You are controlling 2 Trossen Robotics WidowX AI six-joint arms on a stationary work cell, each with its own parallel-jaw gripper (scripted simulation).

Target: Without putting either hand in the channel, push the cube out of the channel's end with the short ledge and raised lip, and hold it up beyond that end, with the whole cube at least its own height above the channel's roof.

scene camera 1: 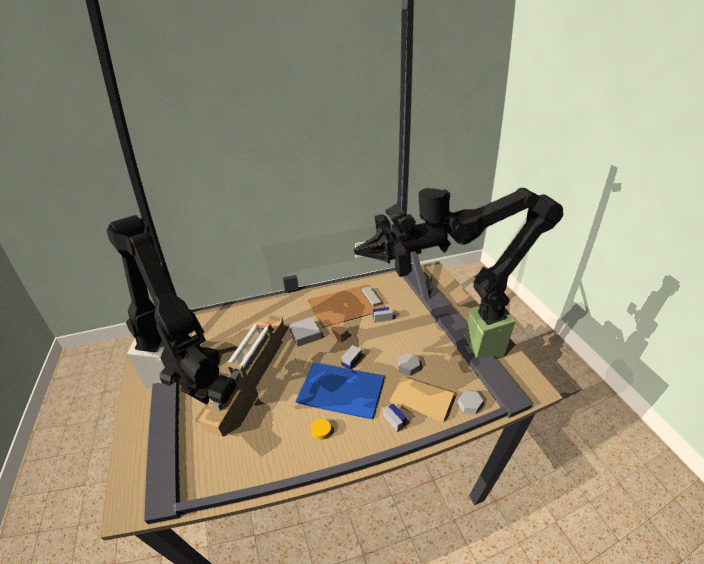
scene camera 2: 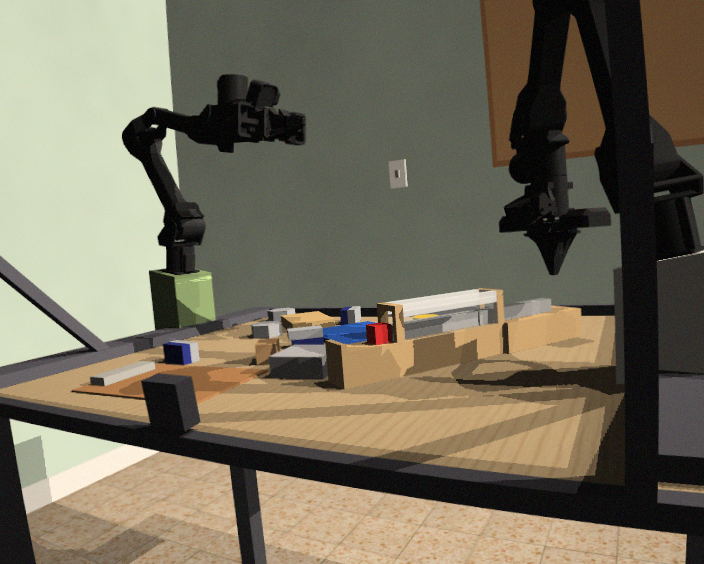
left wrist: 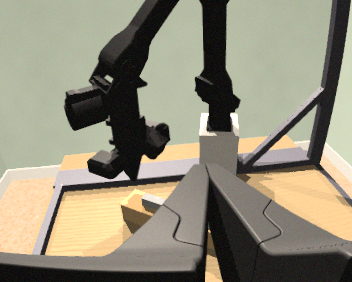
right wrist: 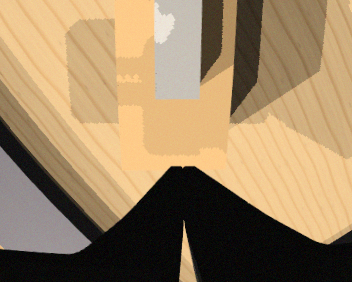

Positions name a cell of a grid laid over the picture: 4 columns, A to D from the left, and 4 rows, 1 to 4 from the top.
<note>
In view: my left gripper (scene camera 2: B1), my right gripper (scene camera 2: D2), a blue mat (scene camera 1: B3), a tan plate (scene camera 1: C3) and a grey bar (scene camera 2: D3).
The blue mat shows as well in scene camera 2 (scene camera 2: C3). The tan plate is seen too in scene camera 2 (scene camera 2: B3). My left gripper is seen too in scene camera 1 (scene camera 1: C2) and in the left wrist view (left wrist: C3). The left wrist view does not show the blue mat: it is out of frame. The right wrist view does not show the blue mat: it is out of frame.
</note>
